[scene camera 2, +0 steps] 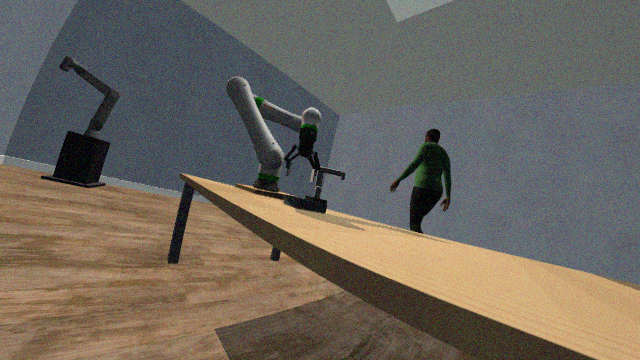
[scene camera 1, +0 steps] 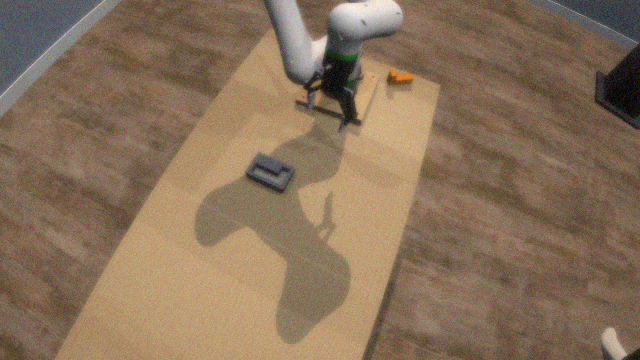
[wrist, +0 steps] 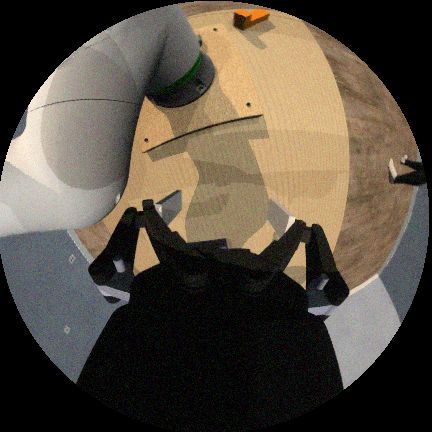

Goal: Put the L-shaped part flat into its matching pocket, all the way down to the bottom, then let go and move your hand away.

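Observation:
Scene camera 1 shows my gripper (scene camera 1: 325,119), open and holding nothing. The wrist view also shows my gripper (wrist: 224,203).

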